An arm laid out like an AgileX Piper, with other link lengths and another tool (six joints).
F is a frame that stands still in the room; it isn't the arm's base.
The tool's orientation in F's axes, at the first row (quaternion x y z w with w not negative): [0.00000 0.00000 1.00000 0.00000]
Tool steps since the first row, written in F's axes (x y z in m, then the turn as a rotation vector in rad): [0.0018 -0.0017 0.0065 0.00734 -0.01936 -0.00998]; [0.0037 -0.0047 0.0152 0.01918 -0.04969 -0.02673]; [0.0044 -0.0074 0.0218 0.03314 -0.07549 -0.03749]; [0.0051 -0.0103 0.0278 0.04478 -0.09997 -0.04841]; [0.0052 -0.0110 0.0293 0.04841 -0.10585 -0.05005]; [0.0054 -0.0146 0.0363 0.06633 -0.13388 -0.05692]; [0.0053 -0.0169 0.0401 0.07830 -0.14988 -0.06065]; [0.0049 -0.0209 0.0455 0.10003 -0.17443 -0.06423]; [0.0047 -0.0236 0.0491 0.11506 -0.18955 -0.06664]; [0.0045 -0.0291 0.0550 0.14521 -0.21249 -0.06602]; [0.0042 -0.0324 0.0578 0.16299 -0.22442 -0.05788]
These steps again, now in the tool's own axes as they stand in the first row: [-0.0018 0.0017 0.0065 -0.00734 0.01936 -0.00998]; [-0.0037 0.0047 0.0152 -0.01918 0.04969 -0.02673]; [-0.0044 0.0074 0.0218 -0.03314 0.07549 -0.03749]; [-0.0051 0.0103 0.0278 -0.04478 0.09997 -0.04841]; [-0.0052 0.0110 0.0293 -0.04841 0.10585 -0.05005]; [-0.0054 0.0146 0.0363 -0.06633 0.13388 -0.05692]; [-0.0053 0.0169 0.0401 -0.07830 0.14988 -0.06065]; [-0.0049 0.0209 0.0455 -0.10003 0.17443 -0.06423]; [-0.0047 0.0236 0.0491 -0.11506 0.18955 -0.06664]; [-0.0045 0.0291 0.0550 -0.14521 0.21249 -0.06602]; [-0.0042 0.0324 0.0578 -0.16299 0.22442 -0.05788]
